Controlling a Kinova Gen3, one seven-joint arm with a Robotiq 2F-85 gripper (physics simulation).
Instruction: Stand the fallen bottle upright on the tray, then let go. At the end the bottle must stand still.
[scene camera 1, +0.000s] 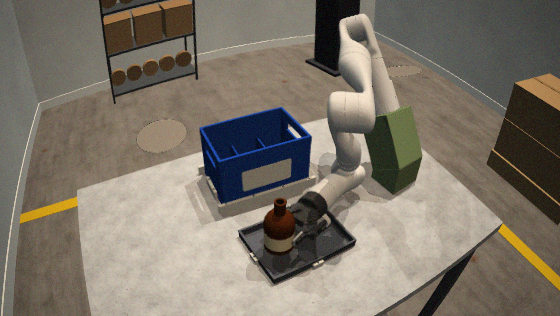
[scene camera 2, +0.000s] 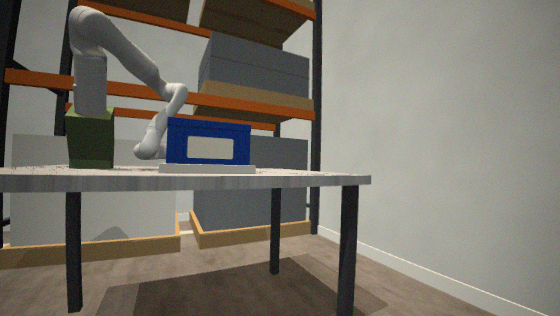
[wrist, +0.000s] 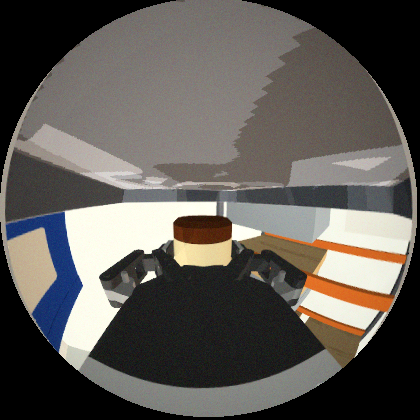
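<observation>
The brown bottle with a cream label is upright at the left part of the dark tray. Its base is at or very close to the tray floor; contact cannot be told for certain. My gripper reaches in low and nearly level from the arm's side, over the tray, and is shut on the bottle at its label, with a finger on each side. One finger is partly hidden by the bottle in scene camera 1. The bottle and the tray do not show in scene camera 2.
A blue crate stands on a pale base behind the tray. The green arm pedestal stands at the table's back right in scene camera 1. The tray has raised rims.
</observation>
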